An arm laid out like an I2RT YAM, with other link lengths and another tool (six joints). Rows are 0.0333 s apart.
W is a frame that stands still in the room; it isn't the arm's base.
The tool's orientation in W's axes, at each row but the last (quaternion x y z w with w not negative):
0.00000, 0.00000, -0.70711, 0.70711
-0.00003, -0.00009, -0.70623, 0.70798
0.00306, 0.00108, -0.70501, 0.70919
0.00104, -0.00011, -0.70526, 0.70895
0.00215, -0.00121, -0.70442, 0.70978
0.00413, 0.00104, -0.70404, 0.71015
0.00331, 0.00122, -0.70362, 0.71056
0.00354, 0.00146, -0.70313, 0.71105
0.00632, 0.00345, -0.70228, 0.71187
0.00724, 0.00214, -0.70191, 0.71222
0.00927, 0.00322, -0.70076, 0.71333
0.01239, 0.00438, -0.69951, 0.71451
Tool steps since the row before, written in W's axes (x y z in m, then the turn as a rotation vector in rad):
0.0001, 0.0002, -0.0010, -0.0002, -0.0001, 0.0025
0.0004, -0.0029, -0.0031, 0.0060, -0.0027, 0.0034
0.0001, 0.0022, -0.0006, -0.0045, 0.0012, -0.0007
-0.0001, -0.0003, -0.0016, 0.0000, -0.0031, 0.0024
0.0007, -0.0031, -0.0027, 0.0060, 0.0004, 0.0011
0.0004, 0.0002, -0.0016, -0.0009, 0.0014, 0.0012
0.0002, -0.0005, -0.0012, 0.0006, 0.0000, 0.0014
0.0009, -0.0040, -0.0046, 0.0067, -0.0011, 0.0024
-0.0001, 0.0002, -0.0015, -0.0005, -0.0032, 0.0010
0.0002, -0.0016, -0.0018, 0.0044, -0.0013, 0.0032
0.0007, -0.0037, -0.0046, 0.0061, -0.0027, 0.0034
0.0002, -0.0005, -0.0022, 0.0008, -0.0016, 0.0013
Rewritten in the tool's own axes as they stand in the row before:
-0.0002, 0.0001, -0.0010, 0.0001, -0.0002, 0.0025
0.0029, 0.0004, -0.0031, 0.0027, 0.0060, 0.0034
-0.0022, 0.0001, -0.0006, -0.0012, -0.0045, -0.0007
0.0003, -0.0001, -0.0016, 0.0031, 0.0000, 0.0024
0.0031, 0.0007, -0.0027, -0.0004, 0.0060, 0.0011
-0.0002, 0.0004, -0.0016, -0.0014, -0.0009, 0.0012
0.0005, 0.0002, -0.0012, 0.0000, 0.0006, 0.0014
0.0040, 0.0008, -0.0046, 0.0012, 0.0067, 0.0024
-0.0002, -0.0001, -0.0015, 0.0032, -0.0005, 0.0010
0.0016, 0.0002, -0.0018, 0.0013, 0.0044, 0.0032
0.0038, 0.0006, -0.0045, 0.0027, 0.0061, 0.0034
0.0006, 0.0002, -0.0022, 0.0016, 0.0008, 0.0013

